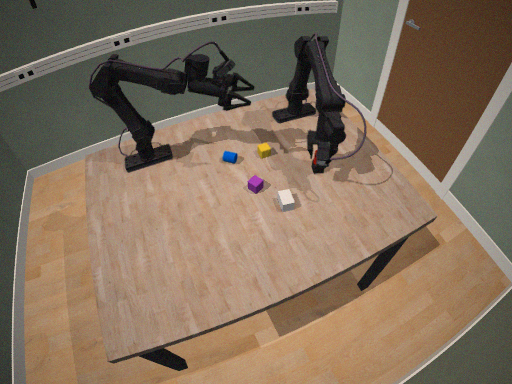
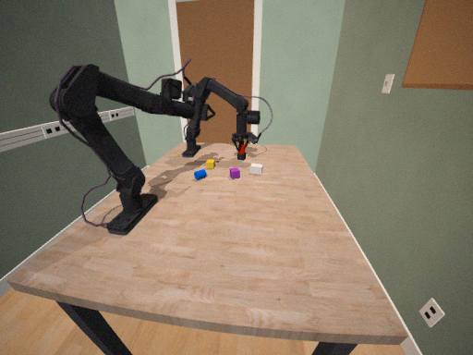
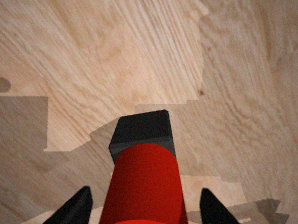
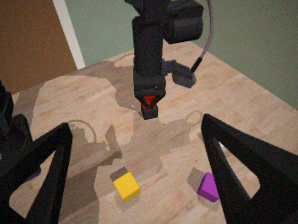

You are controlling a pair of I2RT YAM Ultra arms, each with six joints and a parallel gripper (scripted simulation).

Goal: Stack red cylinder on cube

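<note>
My left gripper is now right at the red cylinder. Round my left hand: white cube (19 cm to the right, 9 cm ahead, 5 cm below); then black cube (5 cm below); then yellow cube (16 cm behind, 15 cm to the right, 5 cm below).
</note>
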